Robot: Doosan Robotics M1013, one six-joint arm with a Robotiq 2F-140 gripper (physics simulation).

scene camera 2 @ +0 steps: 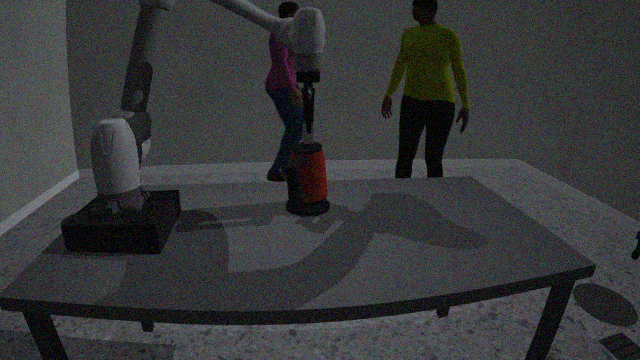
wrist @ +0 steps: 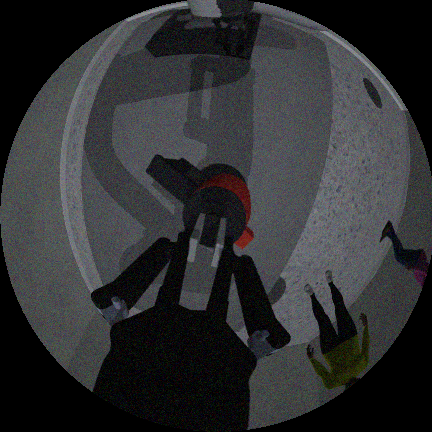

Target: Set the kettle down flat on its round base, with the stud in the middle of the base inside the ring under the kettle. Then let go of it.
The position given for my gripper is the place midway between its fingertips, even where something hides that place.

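My gripper [scene camera 2: 308, 142] is there for me to see, and you'd find it in the wrist view too [wrist: 210, 224].
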